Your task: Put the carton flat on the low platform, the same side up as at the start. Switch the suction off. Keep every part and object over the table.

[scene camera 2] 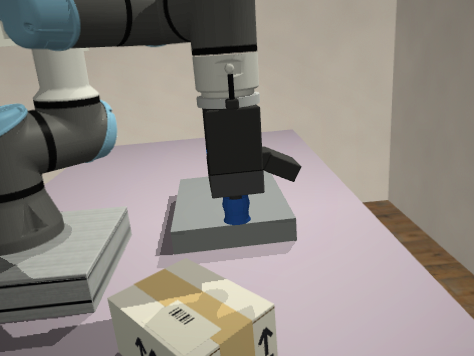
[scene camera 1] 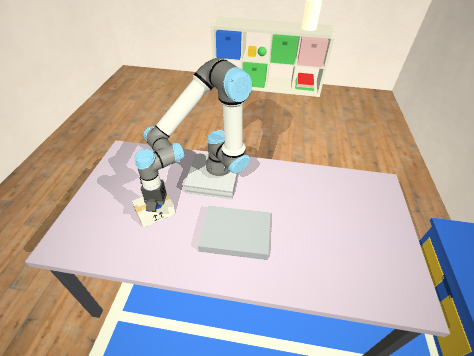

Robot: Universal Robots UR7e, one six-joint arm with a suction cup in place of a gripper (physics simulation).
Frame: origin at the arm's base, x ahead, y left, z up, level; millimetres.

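Seen in the pictures: hand at its tool point: (scene camera 2: 237, 219) (scene camera 1: 158, 205); arm's base at its link origin: (scene camera 2: 20, 235) (scene camera 1: 219, 166).
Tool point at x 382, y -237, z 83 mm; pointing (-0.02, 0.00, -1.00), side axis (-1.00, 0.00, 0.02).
Offsets run from my tool point to a thing's middle. Level surfaces: height alone.
The carton {dz -111, dx -74, dy -62 mm} (scene camera 1: 146, 218) (scene camera 2: 197, 306) is cream with a tan tape band and a barcode label on top. Black arrows on its sides point up. It sits on the table left of the platform in scene camera 1; its lower part is cut off in scene camera 2. My gripper (scene camera 1: 159, 206) (scene camera 2: 237, 222), a blue suction cup under a black block, points down above the carton. A gap shows between cup and carton in scene camera 2, so it is open, holding nothing. The low grey platform {dz -128, dx +18, dy +365 mm} (scene camera 1: 235, 231) (scene camera 2: 200, 212) lies flat and bears nothing.
The robot's base stands on a striped grey plinth (scene camera 1: 210, 186) (scene camera 2: 95, 240) behind the carton and platform. The pink table {dz -152 mm} (scene camera 1: 330, 240) (scene camera 2: 345, 280) has its left edge beyond the carton. A blue cabinet (scene camera 1: 457, 250) stands past the right edge.
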